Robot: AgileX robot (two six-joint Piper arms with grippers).
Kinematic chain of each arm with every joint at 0, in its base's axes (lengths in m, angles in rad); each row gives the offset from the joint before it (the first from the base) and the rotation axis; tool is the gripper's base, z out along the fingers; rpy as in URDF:
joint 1: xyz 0 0 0.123 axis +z
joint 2: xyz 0 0 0 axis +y
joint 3: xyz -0.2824 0 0.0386 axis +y
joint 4: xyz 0.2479 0 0.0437 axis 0.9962 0 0.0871
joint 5: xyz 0 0 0 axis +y
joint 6: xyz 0.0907 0 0.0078 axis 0.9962 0 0.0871
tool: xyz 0 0 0 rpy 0 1.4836 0
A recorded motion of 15 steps. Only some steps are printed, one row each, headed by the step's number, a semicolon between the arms.
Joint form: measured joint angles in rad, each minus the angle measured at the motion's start. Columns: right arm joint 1, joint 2, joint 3, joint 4, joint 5, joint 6; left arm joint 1, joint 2, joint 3, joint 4, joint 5, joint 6.
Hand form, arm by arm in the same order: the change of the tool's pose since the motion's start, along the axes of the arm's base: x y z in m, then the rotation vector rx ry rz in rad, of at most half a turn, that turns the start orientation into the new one. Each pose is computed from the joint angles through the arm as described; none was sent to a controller.
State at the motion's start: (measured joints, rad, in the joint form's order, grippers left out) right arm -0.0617 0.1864 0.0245 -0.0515 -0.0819 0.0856; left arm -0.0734 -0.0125 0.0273 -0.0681 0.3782 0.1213
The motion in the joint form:
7: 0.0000 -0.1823 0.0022 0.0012 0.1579 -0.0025; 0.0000 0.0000 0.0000 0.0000 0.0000 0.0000
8: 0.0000 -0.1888 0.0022 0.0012 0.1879 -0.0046; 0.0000 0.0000 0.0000 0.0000 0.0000 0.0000
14: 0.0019 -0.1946 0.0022 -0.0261 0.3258 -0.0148; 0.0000 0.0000 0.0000 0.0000 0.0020 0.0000
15: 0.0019 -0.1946 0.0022 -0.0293 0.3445 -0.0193; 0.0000 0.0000 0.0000 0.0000 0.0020 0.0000
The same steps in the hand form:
7: -0.0143 0.0001 -0.0033 -0.0030 -0.0223 -0.0080; 0.0000 0.0000 0.0000 0.0000 0.0000 0.0000
8: -0.0148 0.0000 -0.0056 -0.0036 0.0013 -0.0094; 0.0000 0.0000 0.0000 0.0000 0.0000 0.0000
14: -0.0167 -0.0010 -0.0177 -0.0329 0.1351 -0.0167; -0.0001 0.0000 -0.0002 0.0002 0.0020 -0.0001
15: -0.0170 -0.0011 -0.0194 -0.0394 0.1542 -0.0177; -0.0001 0.0000 -0.0002 0.0002 0.0020 -0.0001

